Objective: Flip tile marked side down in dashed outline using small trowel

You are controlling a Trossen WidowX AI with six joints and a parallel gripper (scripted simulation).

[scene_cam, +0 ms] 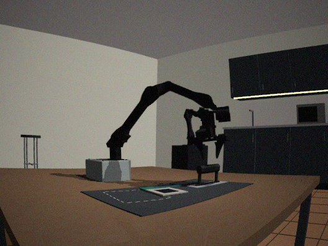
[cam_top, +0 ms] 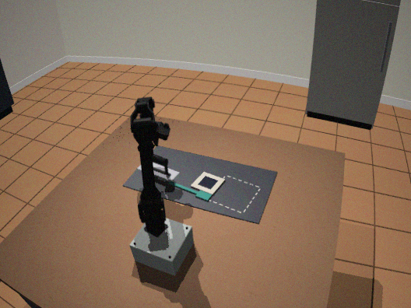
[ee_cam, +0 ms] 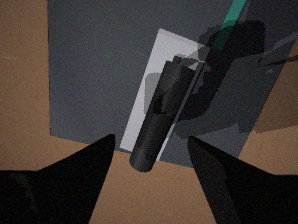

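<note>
Now: the dark mat 5 cm ahead of my gripper tip, 21 cm to the right of it and 13 cm below it. From my gripper tip the other things lie so: teal trowel (4 cm behind, 23 cm to the right, 11 cm below); then tan square tile (4 cm ahead, 26 cm to the right, 11 cm below).
</note>
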